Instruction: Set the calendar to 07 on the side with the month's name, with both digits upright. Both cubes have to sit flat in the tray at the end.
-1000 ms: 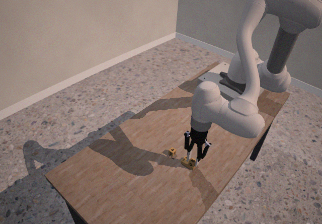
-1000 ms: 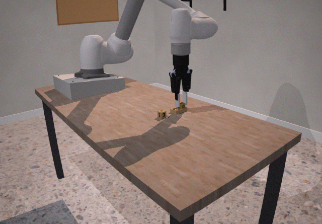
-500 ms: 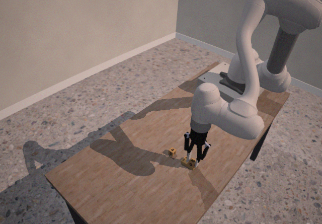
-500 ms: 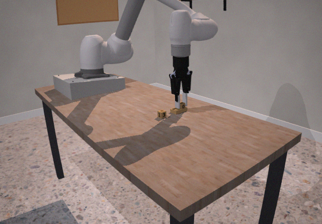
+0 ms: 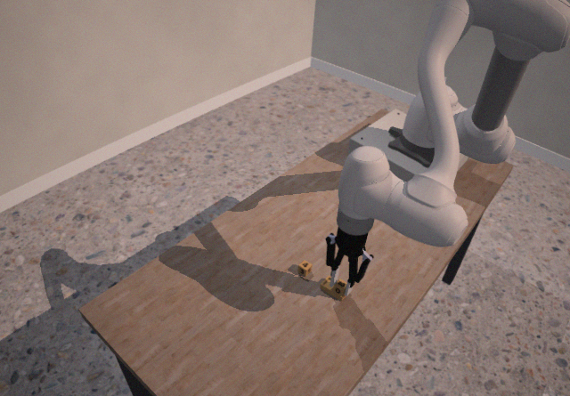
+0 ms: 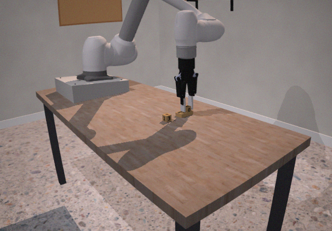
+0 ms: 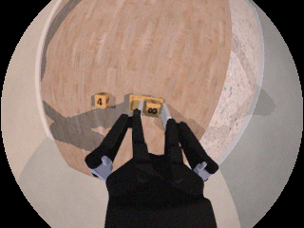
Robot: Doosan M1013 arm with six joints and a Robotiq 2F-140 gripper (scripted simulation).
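The tray lies 2 cm to the right of my hand and 4 cm below it.
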